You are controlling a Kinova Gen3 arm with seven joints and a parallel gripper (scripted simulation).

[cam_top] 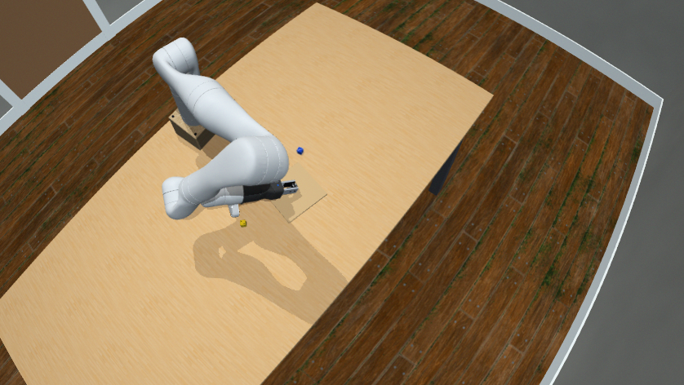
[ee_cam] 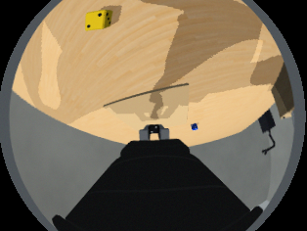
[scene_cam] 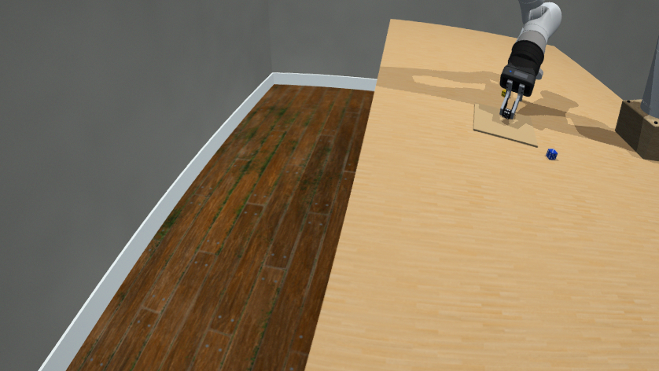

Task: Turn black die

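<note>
The black die lies 1 cm to the left of my hand and 1 cm below it. The rest, counted from my hand: blue die 12 cm to the left, 8 cm behind, 3 cm below; tan mat 3 cm below, 1 cm to the left; yellow die 16 cm to the right, 4 cm behind, 3 cm below.
</note>
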